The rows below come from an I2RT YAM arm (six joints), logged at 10 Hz.
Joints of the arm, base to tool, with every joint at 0 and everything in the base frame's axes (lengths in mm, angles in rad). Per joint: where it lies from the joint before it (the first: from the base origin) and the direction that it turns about. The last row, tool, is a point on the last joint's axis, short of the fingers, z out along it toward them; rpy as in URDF.
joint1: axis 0 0 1 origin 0 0 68
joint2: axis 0 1 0 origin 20 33.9 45.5
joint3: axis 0 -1 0 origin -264 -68.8 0
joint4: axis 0 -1 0 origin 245 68.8 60
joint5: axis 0 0 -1 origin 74 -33.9 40.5
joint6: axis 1 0 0 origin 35.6 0 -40.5
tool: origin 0 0 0 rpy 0 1.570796 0
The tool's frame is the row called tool.
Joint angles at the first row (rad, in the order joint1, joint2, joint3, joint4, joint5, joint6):
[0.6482, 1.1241, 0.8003, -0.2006, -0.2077, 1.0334]
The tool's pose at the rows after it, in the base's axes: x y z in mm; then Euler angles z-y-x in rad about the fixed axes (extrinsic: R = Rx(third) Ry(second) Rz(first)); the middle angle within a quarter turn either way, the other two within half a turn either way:
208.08, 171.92, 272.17, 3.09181, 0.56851, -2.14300
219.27, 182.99, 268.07, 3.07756, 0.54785, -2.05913
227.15, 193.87, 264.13, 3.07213, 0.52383, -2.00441
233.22, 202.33, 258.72, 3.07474, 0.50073, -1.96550
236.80, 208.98, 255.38, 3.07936, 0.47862, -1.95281
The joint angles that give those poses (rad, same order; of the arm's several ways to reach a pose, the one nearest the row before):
[0.6603, 1.1995, 0.8145, -0.1029, -0.2314, 1.0661]
[0.6611, 1.2638, 0.8160, 0.0181, -0.2788, 1.1114]
[0.6701, 1.3209, 0.8244, 0.1045, -0.3101, 1.1483]
[0.6764, 1.3695, 0.8275, 0.1765, -0.3373, 1.1806]
[0.6839, 1.4036, 0.8385, 0.2045, -0.3548, 1.1953]

